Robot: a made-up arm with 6 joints.
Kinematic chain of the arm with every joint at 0, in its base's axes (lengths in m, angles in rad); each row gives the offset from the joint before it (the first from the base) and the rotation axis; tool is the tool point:
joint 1: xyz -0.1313 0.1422 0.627 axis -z
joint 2: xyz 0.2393 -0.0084 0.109 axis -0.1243 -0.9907 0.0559
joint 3: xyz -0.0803 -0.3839 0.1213 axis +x
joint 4: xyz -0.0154 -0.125 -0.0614 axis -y
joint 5: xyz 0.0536 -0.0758 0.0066 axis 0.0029 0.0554 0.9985
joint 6: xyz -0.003 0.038 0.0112 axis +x
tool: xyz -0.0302 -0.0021 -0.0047
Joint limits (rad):
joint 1: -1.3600..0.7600
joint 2: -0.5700..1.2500
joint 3: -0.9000..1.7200
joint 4: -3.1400..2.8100
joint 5: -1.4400..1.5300
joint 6: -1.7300..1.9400
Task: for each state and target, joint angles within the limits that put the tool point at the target. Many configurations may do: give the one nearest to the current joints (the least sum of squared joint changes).
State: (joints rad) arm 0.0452 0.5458 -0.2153 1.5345 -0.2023 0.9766
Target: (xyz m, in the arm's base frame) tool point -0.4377 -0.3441 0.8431
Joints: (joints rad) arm 0.7355 0.3602 -0.3158 1.5557 0.2475 0.9370
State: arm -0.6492 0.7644 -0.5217 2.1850 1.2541 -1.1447
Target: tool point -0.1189 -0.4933 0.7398
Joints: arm 0.1743 1.0571 0.0252 2.2780 1.4567 -1.1818
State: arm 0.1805 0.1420 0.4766 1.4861 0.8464 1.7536
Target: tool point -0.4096 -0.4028 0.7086
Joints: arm 0.7238 0.5574 0.3712 1.5790 1.5053 1.7635
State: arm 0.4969 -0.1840 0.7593 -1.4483 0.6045 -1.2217
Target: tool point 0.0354 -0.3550 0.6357
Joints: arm 0.0481 0.2010 0.8432 -1.5736 1.3966 -1.2184
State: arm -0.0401 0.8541 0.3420 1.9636 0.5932 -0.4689
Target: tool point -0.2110 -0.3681 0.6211
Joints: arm 0.5572 0.5982 1.0046 2.1818 1.4037 -0.5390
